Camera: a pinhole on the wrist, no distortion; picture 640 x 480 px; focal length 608.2 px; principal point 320.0 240.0 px. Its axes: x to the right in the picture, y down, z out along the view. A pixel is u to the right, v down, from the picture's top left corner.
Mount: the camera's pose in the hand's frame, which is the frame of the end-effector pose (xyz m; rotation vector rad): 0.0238 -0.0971 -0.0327 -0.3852 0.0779 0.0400
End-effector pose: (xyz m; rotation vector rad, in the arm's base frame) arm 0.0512 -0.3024 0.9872 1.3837 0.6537 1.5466
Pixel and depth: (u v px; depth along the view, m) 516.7 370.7 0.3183
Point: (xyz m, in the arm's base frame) 0.2527 -0.2553 1.1809
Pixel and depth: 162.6 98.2 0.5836
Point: 0.5929 -0.4770 1.0722
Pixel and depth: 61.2 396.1 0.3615
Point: 0.2766 -0.5038 1.1032
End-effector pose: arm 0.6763 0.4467 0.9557 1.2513 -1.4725 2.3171
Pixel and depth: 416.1 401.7 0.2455
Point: 0.6944 0.2611 0.9993
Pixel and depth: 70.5 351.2 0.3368
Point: 0.8491 0.2194 0.8810
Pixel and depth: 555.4 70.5 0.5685
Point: 0.8059 -0.0558 1.2719
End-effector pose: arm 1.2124 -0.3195 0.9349 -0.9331 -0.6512 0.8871
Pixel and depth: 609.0 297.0 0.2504
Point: 1.1396 -0.1042 1.0138
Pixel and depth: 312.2 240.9 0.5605
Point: 0.8130 -0.0432 1.0611
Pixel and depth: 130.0 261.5 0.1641
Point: 1.1193 -0.2948 1.0161
